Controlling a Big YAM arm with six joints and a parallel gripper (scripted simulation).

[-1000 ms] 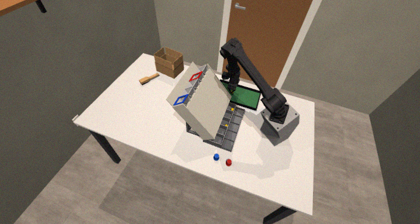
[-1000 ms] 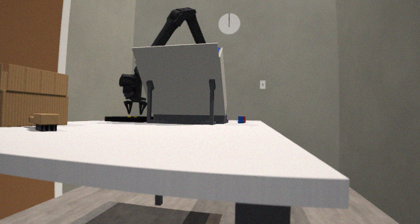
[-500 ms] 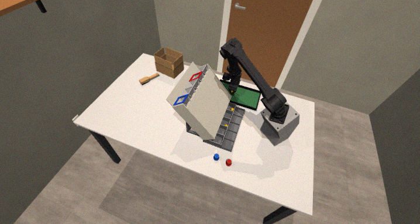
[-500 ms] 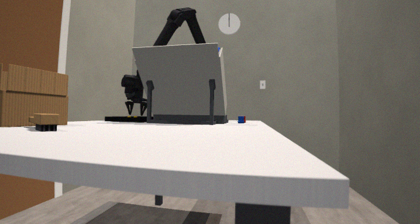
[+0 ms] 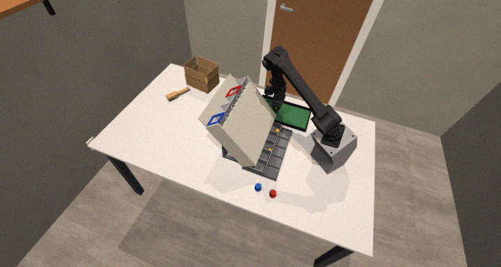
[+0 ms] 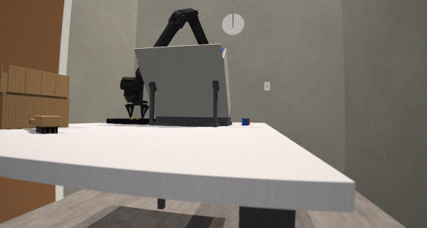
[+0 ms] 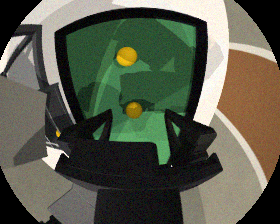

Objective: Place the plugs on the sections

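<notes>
My hand is 50 mm past the green marble tray and 30 mm above it. Round my hand: grey cover 350 mm to the left, 170 mm above.
</notes>
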